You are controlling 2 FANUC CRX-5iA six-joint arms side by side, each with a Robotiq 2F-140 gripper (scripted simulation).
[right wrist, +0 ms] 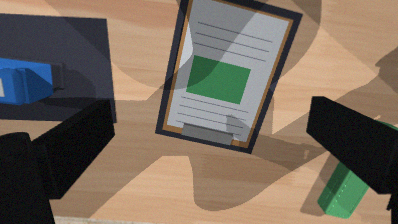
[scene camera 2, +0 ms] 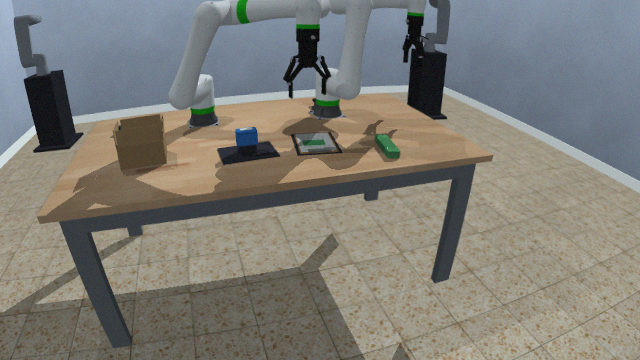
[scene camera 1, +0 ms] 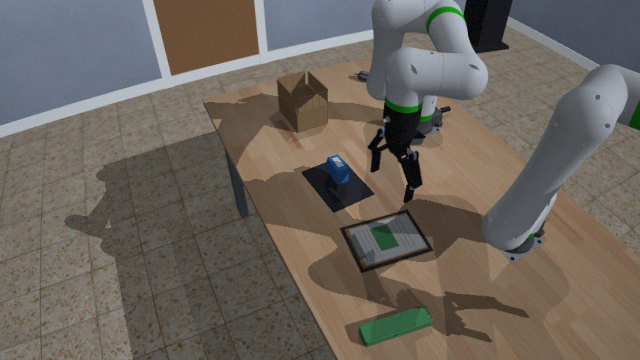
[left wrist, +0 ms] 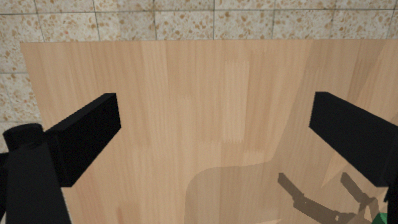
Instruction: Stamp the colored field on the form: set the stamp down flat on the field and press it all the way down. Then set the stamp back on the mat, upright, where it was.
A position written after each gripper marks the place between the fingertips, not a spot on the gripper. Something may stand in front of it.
In view: the left gripper (left wrist: 214, 110), the right gripper (scene camera 1: 390, 184), a dark mat (scene camera 1: 357, 190), a cardboard box (scene camera 2: 141, 146) and a form (scene camera 1: 385, 240).
The dark mat shows as well in scene camera 2 (scene camera 2: 229, 155). The cardboard box shows as well in scene camera 1 (scene camera 1: 312, 98). The form also shows in the right wrist view (right wrist: 223, 70) and in scene camera 2 (scene camera 2: 305, 144). The left wrist view does not show the dark mat: it is out of frame. The right wrist view does not show the cardboard box: it is out of frame.
